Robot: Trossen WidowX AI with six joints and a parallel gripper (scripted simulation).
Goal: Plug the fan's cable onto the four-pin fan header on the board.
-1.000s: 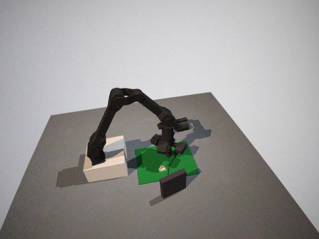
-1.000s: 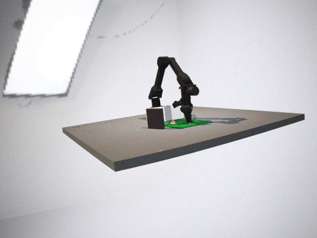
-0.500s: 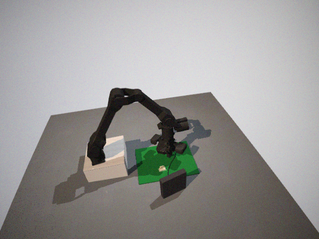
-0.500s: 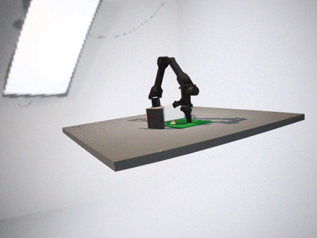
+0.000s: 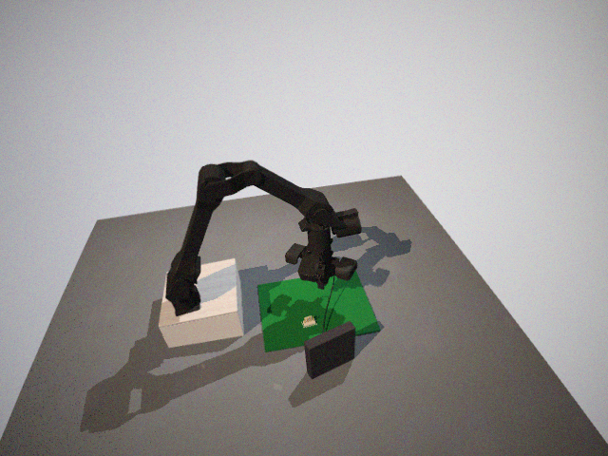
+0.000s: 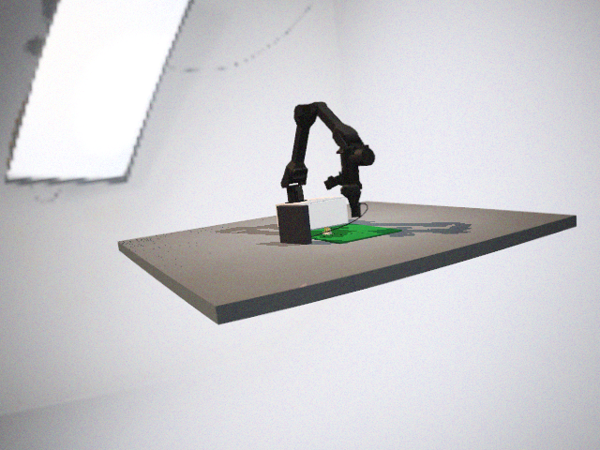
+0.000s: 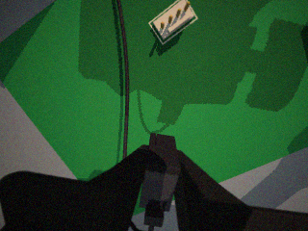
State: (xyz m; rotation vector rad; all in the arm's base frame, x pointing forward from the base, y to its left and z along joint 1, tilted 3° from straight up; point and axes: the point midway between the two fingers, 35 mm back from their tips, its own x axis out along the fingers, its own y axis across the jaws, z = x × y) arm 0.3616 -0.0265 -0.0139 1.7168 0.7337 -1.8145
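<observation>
Right now my gripper tip is 6 cm past the four-pin fan header, 7 cm to the left of it and 6 cm above it. Also, from my gripper tip: dark fan 5 cm behind, 20 cm to the right, 1 cm below; then green board 3 cm behind, 2 cm to the right, 8 cm below; then black plug 1 cm above.
</observation>
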